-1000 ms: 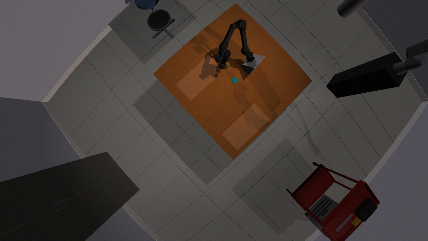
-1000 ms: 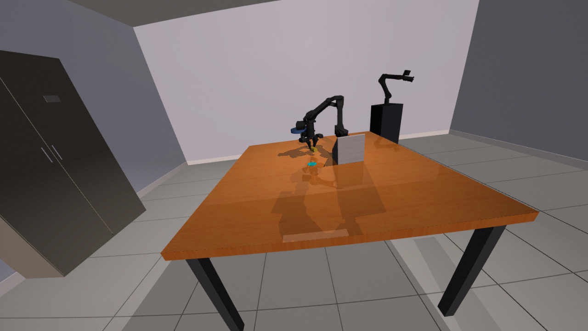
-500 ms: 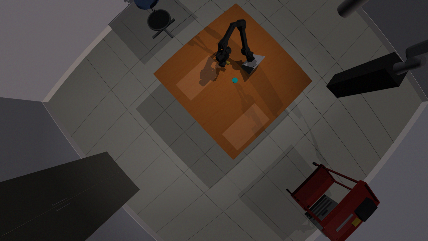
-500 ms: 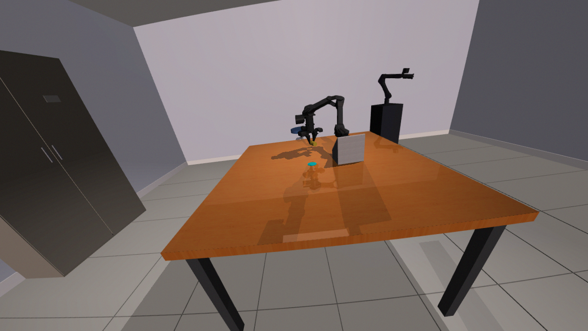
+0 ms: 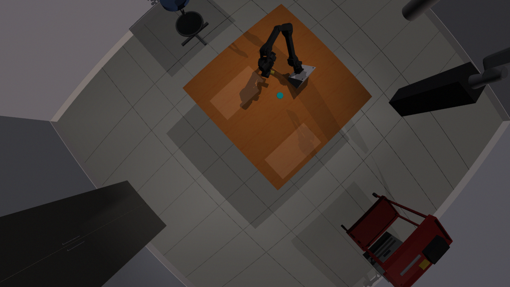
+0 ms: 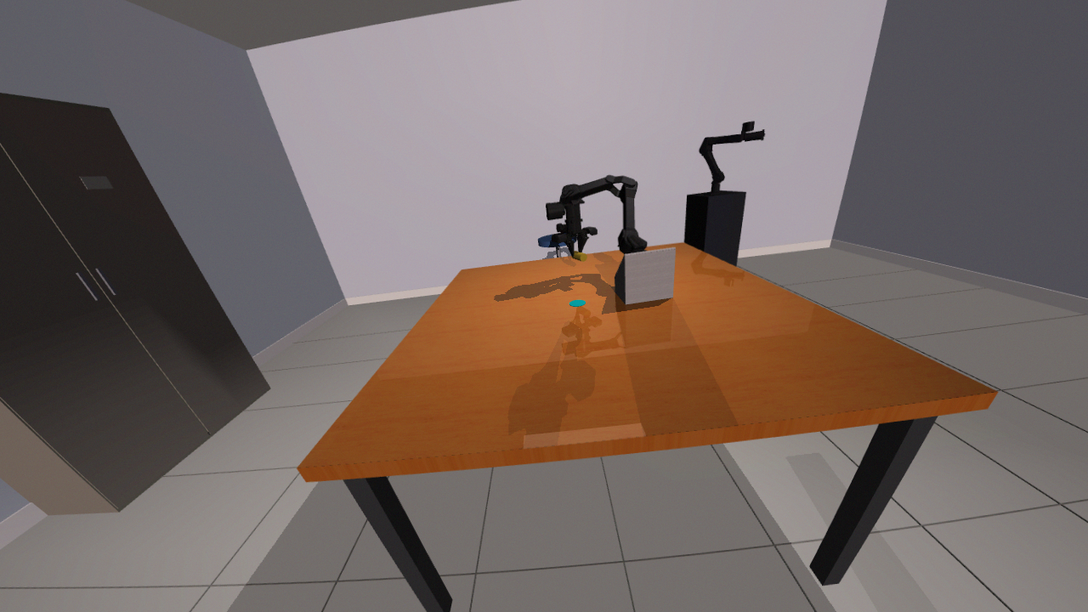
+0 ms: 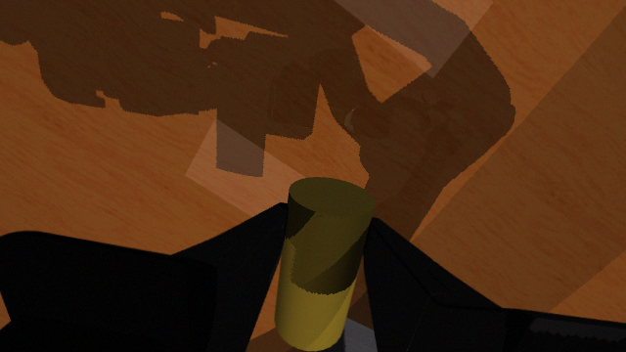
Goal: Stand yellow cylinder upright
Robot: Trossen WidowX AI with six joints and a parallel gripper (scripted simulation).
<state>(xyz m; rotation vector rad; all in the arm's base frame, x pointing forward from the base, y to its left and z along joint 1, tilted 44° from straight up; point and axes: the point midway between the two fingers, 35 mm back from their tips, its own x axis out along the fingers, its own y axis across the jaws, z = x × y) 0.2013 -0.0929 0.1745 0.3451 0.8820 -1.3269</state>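
Right now my gripper tip is 10 mm past the yellow tall cylinder and 20 mm to the right of it. Also, from my gripper tip: cyan circle (50 mm ahead, 200 mm to the left, 120 mm below).
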